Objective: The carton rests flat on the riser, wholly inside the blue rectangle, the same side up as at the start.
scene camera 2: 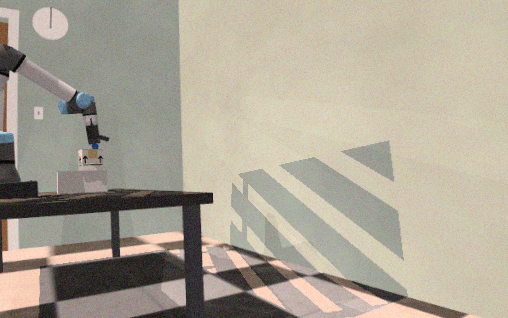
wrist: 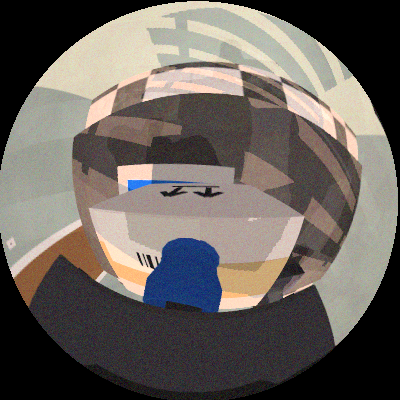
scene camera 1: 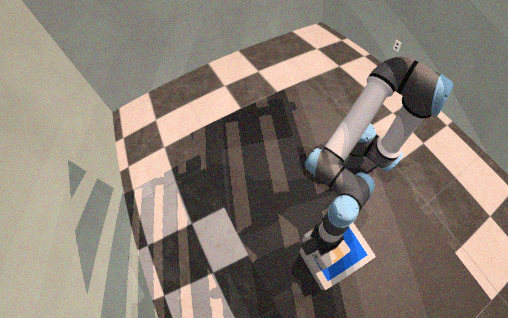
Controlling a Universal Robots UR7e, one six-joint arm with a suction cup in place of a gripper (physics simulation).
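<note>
The carton is white with an orange tape band. Black arrows on its side point up in the scene camera 2 view, where it looks nearly level. It is low over the white riser; I cannot tell whether its underside touches. The blue rectangle shows on the right and lower sides of the carton in the scene camera 1 view; the upper-left part is hidden. My gripper's blue suction cup is on the carton's top, shut on it.
The riser stands on the dark table, whose edge and legs show in the scene camera 2 view. My arm reaches in from the upper right in the scene camera 1 view and hides part of the carton and riser. Striped shadows cross table, floor and wall.
</note>
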